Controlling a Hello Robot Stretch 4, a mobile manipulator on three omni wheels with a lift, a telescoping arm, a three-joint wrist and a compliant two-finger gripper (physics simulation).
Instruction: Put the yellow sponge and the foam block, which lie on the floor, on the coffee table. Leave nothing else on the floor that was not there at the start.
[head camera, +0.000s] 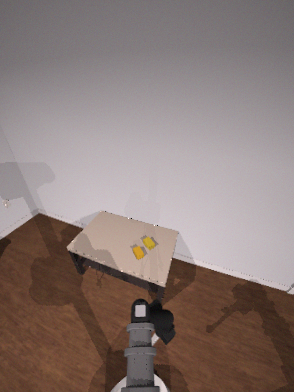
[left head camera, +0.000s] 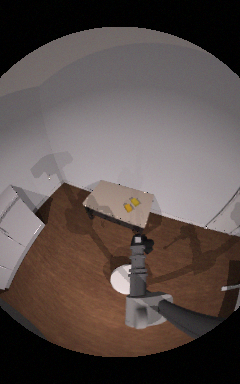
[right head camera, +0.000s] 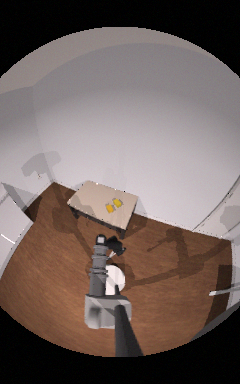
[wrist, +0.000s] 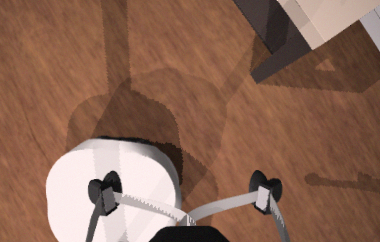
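Seen in the pictures: gripper, fingertip midpoint: (head camera: 158, 340) (wrist: 185, 185); robot's base, link origin: (left head camera: 126, 278) (right head camera: 108, 278).
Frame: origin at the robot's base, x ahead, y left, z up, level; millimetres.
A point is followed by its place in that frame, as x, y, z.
Note:
The yellow sponge (head camera: 149, 242) @(952, -81, 467) (left head camera: 135, 202) @(931, -86, 468) (right head camera: 117, 202) @(947, -86, 467) lies flat on the coffee table (head camera: 107, 235) @(1072, 315, 422) (left head camera: 102, 194) @(1104, 379, 422) (right head camera: 90, 193) @(1128, 320, 422) (wrist: 345, 17) @(684, -192, 422). The orange-yellow foam block (head camera: 138, 252) @(850, 15, 468) (left head camera: 128, 207) @(849, 7, 467) (right head camera: 110, 208) @(845, -1, 467) lies on the same table top, beside the sponge and nearer the front edge. A small gap shows between them. My gripper (wrist: 185, 185) @(267, -87, 593) is open and empty, with its fingertips wide apart. It hangs above the floor in front of the table, partly over my own base. Neither the sponge nor the foam block shows in the wrist view.
My white round base (left head camera: 121, 280) @(-20, 70, 187) (right head camera: 116, 279) @(7, -104, 187) (wrist: 65, 210) @(-82, 98, 186) stands on the wooden floor in front of the table. A dark table leg (wrist: 280, 60) @(619, -163, 229) is at the upper right of the wrist view. A wall runs behind the table. A white cabinet (left head camera: 17, 225) @(336, 1628, 514) stands at the left.

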